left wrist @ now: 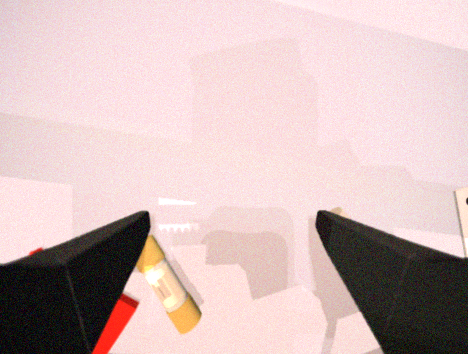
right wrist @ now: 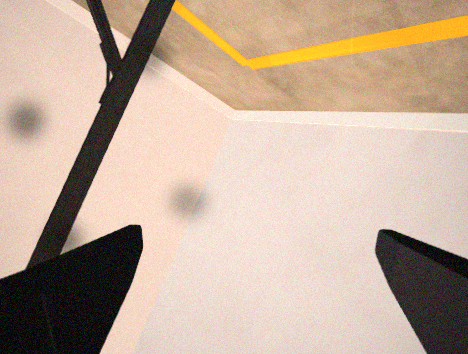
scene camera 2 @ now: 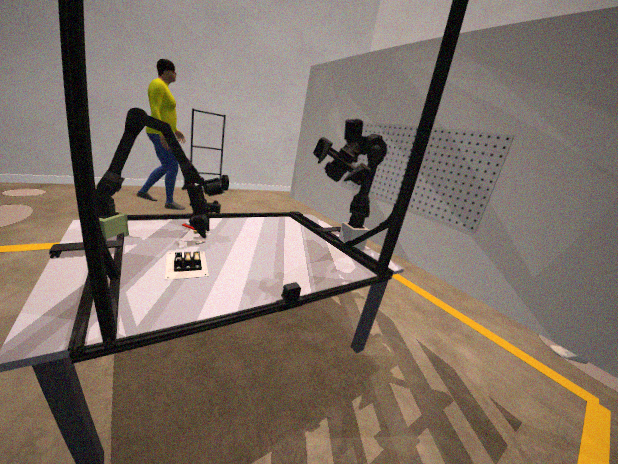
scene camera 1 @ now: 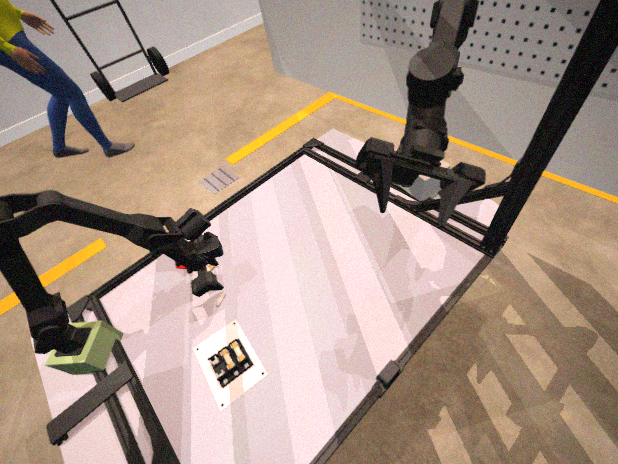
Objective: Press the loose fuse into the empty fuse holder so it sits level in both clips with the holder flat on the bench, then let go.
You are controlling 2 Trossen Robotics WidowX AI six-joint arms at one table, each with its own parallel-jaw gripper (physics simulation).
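Frame: origin at the left arm's base, x back, y right, z up, level; millimetres.
Where they show: left gripper, fingertip midpoint: (left wrist: pixel 234 218) (scene camera 2: pixel 206 234) (scene camera 1: pixel 219 276); right gripper, fingertip midpoint: (right wrist: pixel 259 238) (scene camera 2: pixel 331 171) (scene camera 1: pixel 412 219); left arm's base, link origin: (scene camera 2: pixel 104 214) (scene camera 1: pixel 74 341); right arm's base, link origin: (scene camera 2: pixel 355 225).
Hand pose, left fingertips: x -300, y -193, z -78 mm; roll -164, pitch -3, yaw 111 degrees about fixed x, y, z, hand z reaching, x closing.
Note:
Things, the pixels of their top centre, and the offset from my left fingertips.
- black fuse holder, top centre: (scene camera 1: pixel 223 356) (scene camera 2: pixel 186 254) dy +236, dx -61, dz +26 mm
- loose fuse, top centre: (left wrist: pixel 162 290) dy -22, dx +45, dz +5 mm
- smaller beige fuse, top centre: (scene camera 1: pixel 220 298) dy +72, dx -14, dz +1 mm
- red object, top centre: (scene camera 2: pixel 194 223) dy -70, dx +101, dz +5 mm
The black fuse holder (scene camera 1: pixel 218 369) (scene camera 2: pixel 178 267) lies on its white plate (scene camera 1: pixel 255 389) (scene camera 2: pixel 172 273). Two bays hold fuses; the leftmost bay looks empty. In the left wrist view a loose fuse (left wrist: pixel 171 294) with yellow caps and a clear middle lies on the bench at lower left, one end beside the left-hand fingertip. A smaller beige fuse (scene camera 1: pixel 220 299) lies near the gripper; in the left wrist view it is almost hidden behind the right-hand finger. My left gripper (left wrist: pixel 234 218) is open and empty, above the bench. My right gripper (scene camera 1: pixel 413 218) (right wrist: pixel 259 238) is open and empty, high at the bench's far side.
A red object (left wrist: pixel 116 322) (scene camera 2: pixel 188 226) lies beside the yellow-capped fuse, partly hidden by the left gripper. A green block-shaped part (scene camera 1: pixel 97 350) (scene camera 2: pixel 115 226) is at the left arm's base. Black frame rails edge the bench, with an upright post (scene camera 1: pixel 545 130) at the right. A person stands beyond it.

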